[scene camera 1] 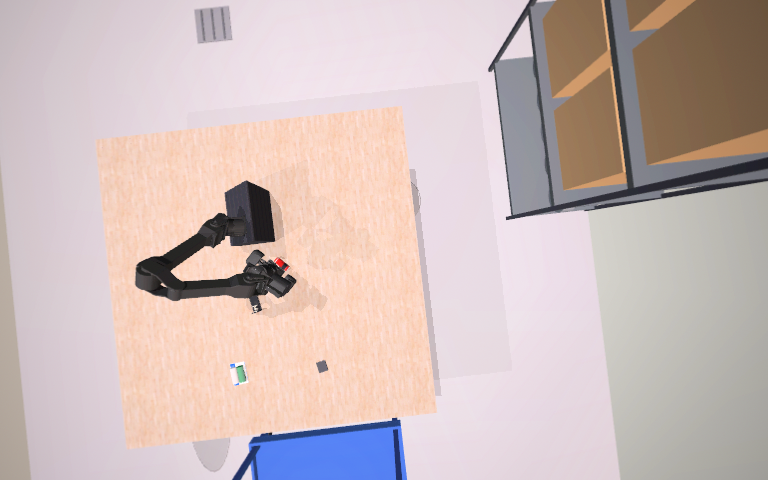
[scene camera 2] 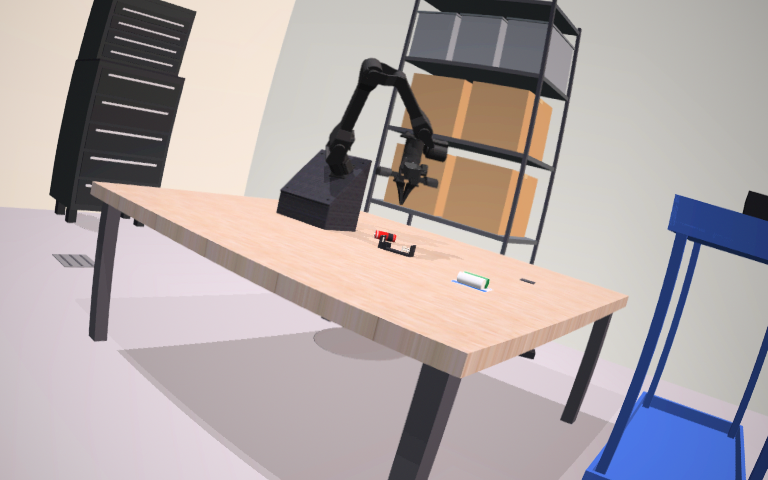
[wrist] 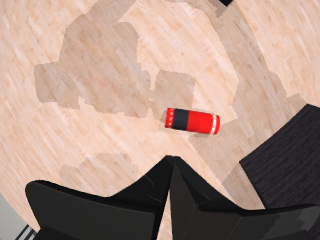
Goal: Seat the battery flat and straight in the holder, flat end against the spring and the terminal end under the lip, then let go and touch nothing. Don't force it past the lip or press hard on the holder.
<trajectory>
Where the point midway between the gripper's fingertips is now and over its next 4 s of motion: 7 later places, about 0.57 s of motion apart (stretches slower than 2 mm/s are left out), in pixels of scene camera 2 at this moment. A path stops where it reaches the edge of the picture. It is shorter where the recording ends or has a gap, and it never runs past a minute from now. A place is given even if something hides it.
My gripper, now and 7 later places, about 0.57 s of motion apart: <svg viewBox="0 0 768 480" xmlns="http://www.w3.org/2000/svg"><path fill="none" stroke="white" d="M400 204L400 208L393 219L389 226L387 234L385 239L387 225L404 223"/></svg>
</trajectory>
